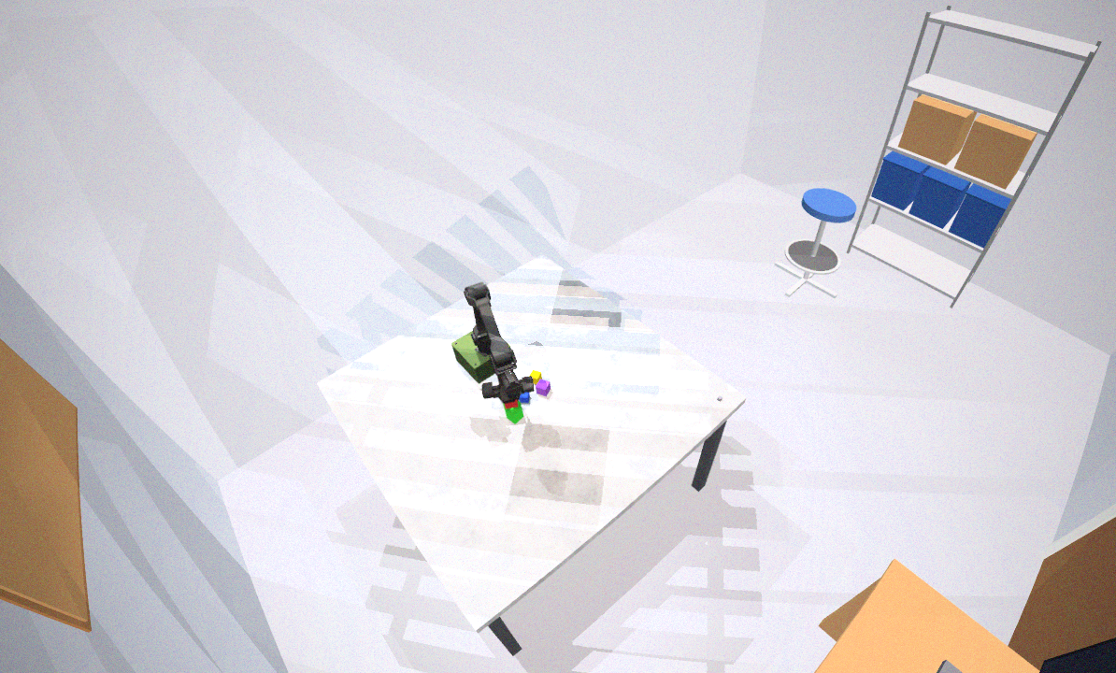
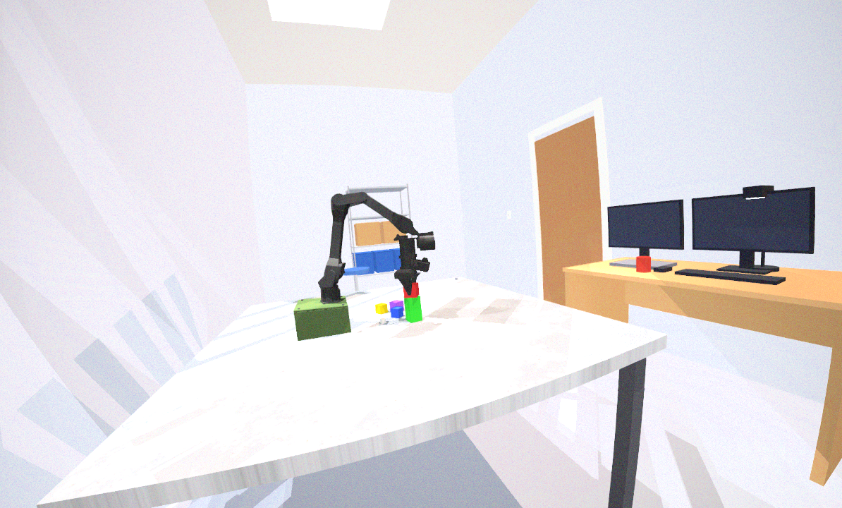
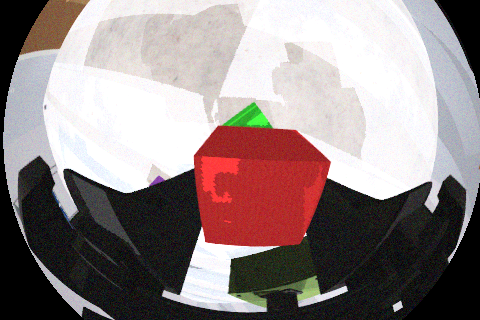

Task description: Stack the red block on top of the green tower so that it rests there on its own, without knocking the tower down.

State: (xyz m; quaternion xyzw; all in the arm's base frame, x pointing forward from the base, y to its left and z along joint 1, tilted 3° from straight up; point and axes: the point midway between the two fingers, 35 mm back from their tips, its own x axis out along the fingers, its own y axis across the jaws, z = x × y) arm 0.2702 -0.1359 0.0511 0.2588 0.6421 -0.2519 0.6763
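Now: the red block 1 cm above my gripper tip. The rest, counted from my gripper tip: yellow block 5 cm behind, 19 cm to the left, 8 cm below; blue block 3 cm behind, 9 cm to the left, 9 cm below; purple block 1 cm ahead, 17 cm to the left, 8 cm below.
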